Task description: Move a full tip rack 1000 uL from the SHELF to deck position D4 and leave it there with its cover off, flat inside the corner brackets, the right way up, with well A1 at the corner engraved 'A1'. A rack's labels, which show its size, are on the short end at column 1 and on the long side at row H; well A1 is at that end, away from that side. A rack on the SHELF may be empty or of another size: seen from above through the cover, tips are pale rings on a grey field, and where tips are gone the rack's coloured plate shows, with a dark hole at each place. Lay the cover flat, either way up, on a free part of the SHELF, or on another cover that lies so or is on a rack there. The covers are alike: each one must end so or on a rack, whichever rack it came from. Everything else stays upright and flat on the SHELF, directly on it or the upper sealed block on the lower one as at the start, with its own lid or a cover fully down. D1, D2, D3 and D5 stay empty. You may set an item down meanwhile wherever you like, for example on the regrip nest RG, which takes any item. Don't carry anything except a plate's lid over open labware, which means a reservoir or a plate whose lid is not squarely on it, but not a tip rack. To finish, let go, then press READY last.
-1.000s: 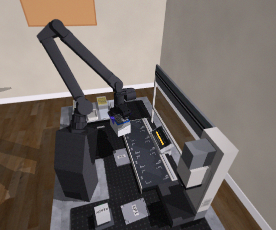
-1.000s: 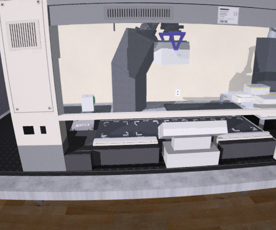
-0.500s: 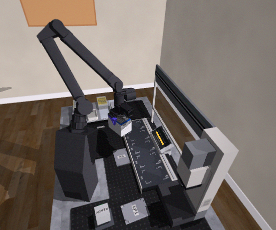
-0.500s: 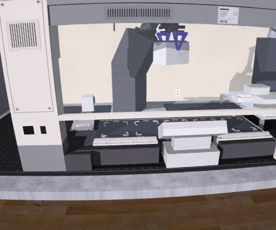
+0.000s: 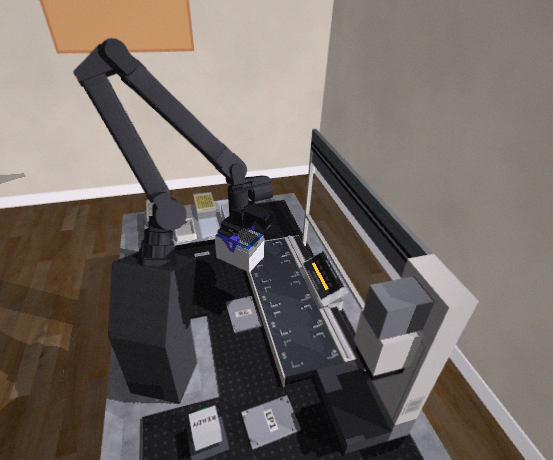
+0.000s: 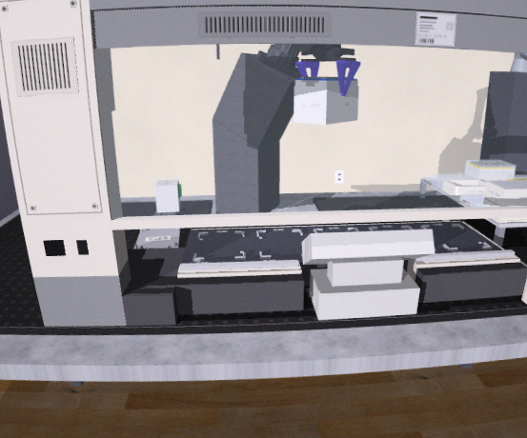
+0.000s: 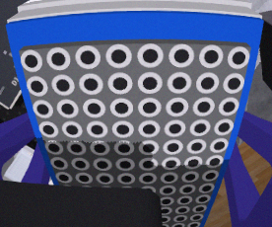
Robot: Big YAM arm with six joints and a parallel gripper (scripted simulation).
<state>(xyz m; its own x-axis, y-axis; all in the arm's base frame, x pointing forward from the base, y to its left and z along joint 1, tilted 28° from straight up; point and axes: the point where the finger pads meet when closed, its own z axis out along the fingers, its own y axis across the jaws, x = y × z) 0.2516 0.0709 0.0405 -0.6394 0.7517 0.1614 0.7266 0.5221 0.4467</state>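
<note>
Right now my hand is 1 cm short of the tip rack. The rest, counted from my hand: shelf label (10 cm behind, 38 cm to the left, 35 cm below); then ready block (19 cm behind, 36 cm to the right, 27 cm below); then regrip nest RG (35 cm below).
</note>
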